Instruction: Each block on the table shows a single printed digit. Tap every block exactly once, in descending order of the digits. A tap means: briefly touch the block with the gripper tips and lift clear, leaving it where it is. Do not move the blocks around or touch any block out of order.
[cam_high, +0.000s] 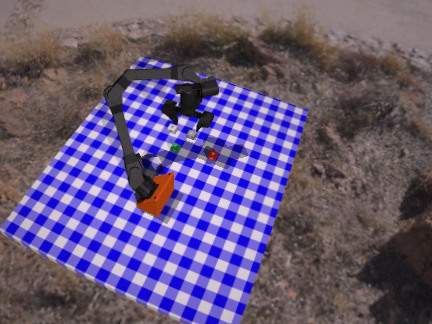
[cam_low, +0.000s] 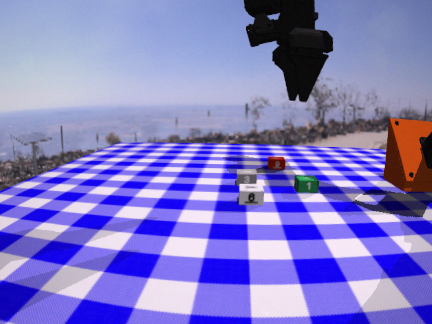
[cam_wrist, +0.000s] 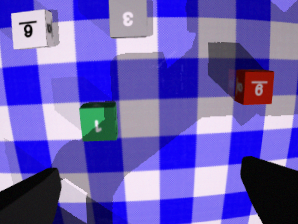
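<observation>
The red block is 20 mm ahead of my gripper tip, 110 mm to the right of it and 120 mm below it. Also, from my gripper tip: white block marked 6: 70 mm ahead, 100 mm to the left, 120 mm below; grey block marked 3: 80 mm ahead, 10 mm to the left, 120 mm below; green block marked 1: 20 mm behind, 40 mm to the left, 120 mm below.
</observation>
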